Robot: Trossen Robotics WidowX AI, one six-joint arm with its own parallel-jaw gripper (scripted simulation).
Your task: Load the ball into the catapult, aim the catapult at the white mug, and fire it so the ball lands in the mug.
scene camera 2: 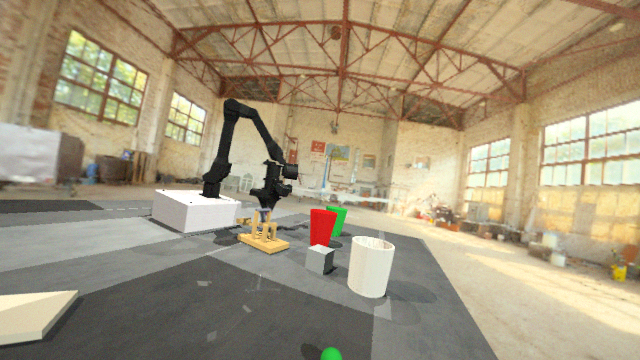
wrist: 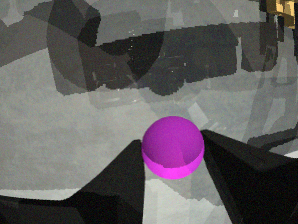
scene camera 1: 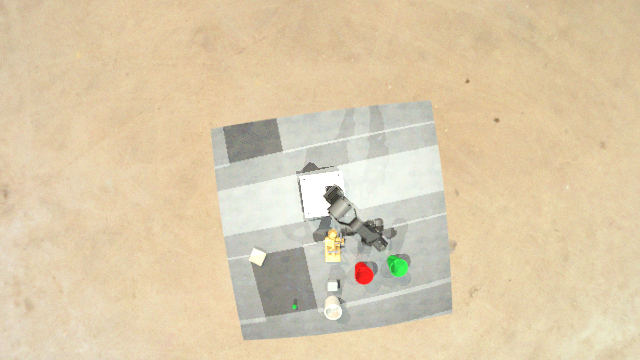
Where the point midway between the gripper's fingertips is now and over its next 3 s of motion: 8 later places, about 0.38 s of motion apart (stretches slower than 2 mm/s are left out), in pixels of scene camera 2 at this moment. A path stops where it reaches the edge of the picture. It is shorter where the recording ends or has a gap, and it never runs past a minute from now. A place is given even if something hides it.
My gripper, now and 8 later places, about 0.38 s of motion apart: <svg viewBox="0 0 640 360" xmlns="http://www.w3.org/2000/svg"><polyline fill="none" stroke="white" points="267,213 267,197 265,196 261,200 255,203 248,205 244,209 243,213 243,214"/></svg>
